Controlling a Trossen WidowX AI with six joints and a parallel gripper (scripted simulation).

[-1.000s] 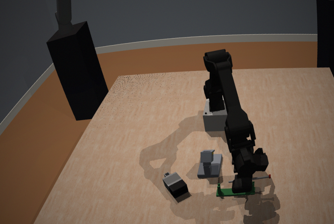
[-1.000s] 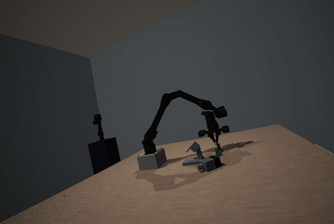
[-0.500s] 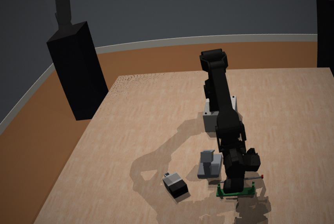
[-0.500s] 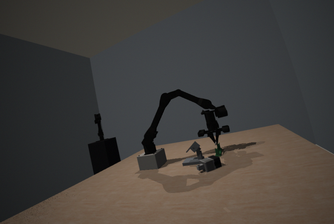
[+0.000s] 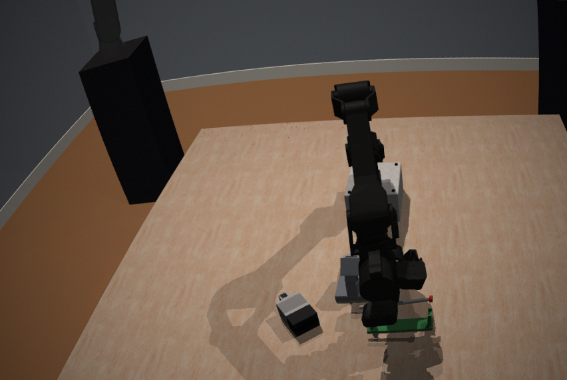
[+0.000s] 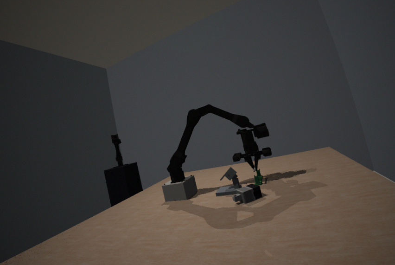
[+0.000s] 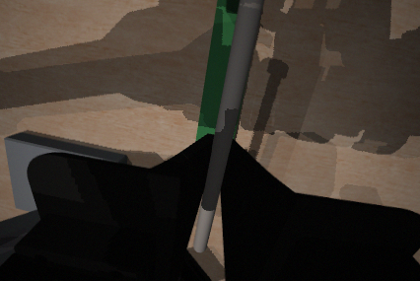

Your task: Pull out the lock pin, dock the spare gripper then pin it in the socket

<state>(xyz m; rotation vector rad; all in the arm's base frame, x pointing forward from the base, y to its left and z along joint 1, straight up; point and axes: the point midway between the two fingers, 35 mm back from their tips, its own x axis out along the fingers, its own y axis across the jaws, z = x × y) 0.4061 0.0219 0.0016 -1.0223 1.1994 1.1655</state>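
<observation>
Right now my gripper tip is 3 cm above the green cradle and 2 cm to the right of it. From my gripper tip the other things lie so: grey mount (13 cm behind, 7 cm to the right); spare gripper (20 cm to the right, 6 cm behind, 3 cm below).
</observation>
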